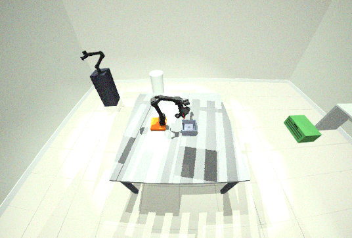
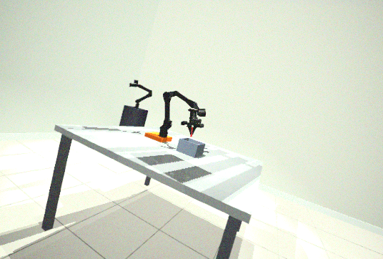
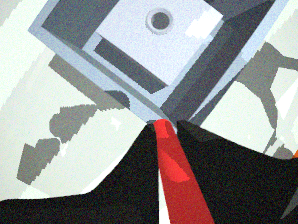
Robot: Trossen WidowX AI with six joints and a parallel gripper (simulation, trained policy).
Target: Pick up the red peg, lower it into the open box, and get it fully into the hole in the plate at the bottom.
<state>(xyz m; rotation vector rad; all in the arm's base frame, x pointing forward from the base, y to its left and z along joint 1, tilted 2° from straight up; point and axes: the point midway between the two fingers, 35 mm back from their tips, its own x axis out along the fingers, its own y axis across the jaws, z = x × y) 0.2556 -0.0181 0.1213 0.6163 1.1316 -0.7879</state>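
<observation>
The grey box is 4 cm ahead of my gripper tip, 8 cm to the right of it and 10 cm below it. Also, from my gripper tip: red peg (1 cm behind, 1 cm to the left, 2 cm above).
</observation>
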